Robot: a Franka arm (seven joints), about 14 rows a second.
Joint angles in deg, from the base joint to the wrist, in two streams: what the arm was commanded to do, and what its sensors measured. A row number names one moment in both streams.
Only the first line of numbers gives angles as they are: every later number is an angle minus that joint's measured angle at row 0.
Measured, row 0:
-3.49, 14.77, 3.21, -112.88, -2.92, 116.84, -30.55
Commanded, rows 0 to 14:
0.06, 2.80, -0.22, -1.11, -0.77, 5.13, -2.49
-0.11, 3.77, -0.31, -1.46, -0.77, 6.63, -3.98
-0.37, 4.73, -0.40, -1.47, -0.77, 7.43, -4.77
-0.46, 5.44, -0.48, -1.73, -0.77, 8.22, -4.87
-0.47, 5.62, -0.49, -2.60, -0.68, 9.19, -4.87
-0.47, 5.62, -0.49, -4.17, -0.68, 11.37, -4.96
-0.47, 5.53, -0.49, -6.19, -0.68, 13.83, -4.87
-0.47, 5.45, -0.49, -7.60, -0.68, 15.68, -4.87
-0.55, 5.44, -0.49, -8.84, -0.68, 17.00, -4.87
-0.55, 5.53, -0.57, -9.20, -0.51, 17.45, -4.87
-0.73, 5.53, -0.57, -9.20, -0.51, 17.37, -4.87
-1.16, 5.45, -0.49, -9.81, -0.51, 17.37, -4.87
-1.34, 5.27, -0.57, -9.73, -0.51, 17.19, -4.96
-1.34, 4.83, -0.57, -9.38, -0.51, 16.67, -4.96
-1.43, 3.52, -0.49, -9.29, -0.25, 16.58, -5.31
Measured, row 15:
-0.87, 6.29, -0.70, -8.46, -0.11, 16.41, -4.14
